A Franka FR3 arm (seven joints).
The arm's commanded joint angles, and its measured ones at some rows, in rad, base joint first. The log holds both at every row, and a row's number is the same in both.
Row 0, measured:
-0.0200, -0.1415, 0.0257, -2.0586, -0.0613, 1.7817, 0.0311
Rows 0 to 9, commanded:
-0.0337, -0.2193, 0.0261, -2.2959, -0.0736, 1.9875, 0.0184
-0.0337, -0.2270, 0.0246, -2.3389, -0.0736, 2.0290, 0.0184
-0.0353, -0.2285, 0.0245, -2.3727, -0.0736, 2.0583, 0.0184
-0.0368, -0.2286, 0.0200, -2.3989, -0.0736, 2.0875, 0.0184
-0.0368, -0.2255, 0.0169, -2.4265, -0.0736, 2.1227, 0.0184
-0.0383, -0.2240, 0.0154, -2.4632, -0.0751, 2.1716, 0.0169
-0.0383, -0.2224, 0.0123, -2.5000, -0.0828, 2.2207, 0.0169
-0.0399, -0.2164, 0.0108, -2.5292, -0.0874, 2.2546, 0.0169
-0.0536, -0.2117, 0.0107, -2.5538, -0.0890, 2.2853, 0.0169
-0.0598, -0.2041, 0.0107, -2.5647, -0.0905, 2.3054, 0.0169
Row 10, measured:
-0.0260, -0.1764, 0.0067, -2.4722, -0.0731, 2.2126, 0.0310
